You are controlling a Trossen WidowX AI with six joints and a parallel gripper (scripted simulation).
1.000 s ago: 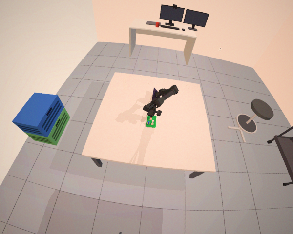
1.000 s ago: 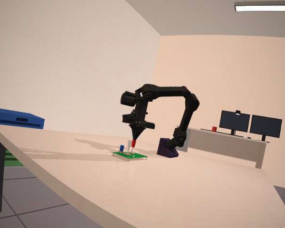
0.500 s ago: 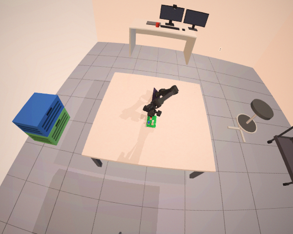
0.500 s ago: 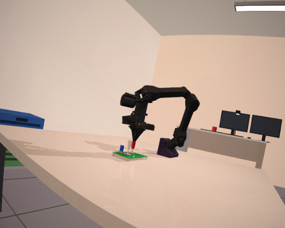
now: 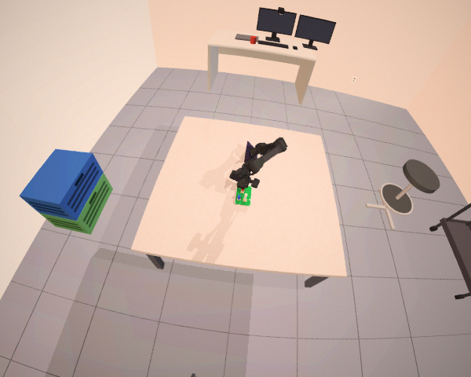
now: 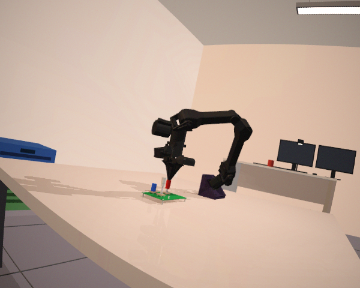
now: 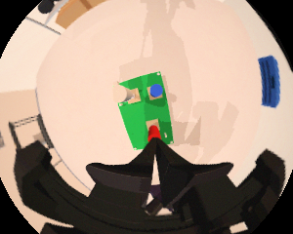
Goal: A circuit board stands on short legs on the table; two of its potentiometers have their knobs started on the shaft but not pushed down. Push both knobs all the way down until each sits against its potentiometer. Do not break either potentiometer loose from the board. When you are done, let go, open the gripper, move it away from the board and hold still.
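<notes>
The red knob lies 20 mm below my gripper tip. Round my gripper tip: white knob: 70 mm ahead, 30 mm to the left.
</notes>
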